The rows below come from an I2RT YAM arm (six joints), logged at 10 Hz.
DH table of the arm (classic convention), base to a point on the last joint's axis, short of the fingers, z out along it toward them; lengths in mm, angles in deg. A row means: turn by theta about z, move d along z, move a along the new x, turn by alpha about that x. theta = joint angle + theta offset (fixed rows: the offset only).
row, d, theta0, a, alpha
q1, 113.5, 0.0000, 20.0, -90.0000
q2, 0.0, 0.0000, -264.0, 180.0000
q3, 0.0, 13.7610, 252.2, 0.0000
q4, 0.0, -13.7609, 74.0, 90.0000
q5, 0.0, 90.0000, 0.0, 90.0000
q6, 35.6, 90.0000, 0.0, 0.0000
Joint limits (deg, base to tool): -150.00..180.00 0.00..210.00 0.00..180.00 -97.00..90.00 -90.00..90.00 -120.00..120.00
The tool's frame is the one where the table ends.
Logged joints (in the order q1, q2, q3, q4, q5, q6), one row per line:
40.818, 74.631, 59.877, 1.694, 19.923, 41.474
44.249, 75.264, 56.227, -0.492, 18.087, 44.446
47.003, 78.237, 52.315, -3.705, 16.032, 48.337
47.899, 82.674, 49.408, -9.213, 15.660, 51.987
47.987, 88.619, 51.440, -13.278, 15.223, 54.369
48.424, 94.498, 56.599, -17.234, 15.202, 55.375
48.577, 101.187, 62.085, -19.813, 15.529, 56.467
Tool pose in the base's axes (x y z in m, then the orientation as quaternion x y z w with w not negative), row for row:
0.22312, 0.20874, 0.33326, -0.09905, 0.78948, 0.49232, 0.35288
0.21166, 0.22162, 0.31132, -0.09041, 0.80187, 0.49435, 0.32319
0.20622, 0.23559, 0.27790, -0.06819, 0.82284, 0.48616, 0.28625
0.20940, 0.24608, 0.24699, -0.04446, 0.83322, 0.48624, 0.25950
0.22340, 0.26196, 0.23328, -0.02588, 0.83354, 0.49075, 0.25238
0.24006, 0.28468, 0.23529, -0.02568, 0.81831, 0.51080, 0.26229
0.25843, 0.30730, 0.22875, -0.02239, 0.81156, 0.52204, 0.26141
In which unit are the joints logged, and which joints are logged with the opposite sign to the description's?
The joints are logged in degrees. Opposite sign: q4, q5.
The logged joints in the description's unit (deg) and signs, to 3 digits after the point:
40.818, 74.631, 59.877, -1.694, -19.923, 41.474
44.249, 75.264, 56.227, 0.492, -18.087, 44.446
47.003, 78.237, 52.315, 3.705, -16.032, 48.337
47.899, 82.674, 49.408, 9.213, -15.660, 51.987
47.987, 88.619, 51.440, 13.278, -15.223, 54.369
48.424, 94.498, 56.599, 17.234, -15.202, 55.375
48.577, 101.187, 62.085, 19.813, -15.529, 56.467

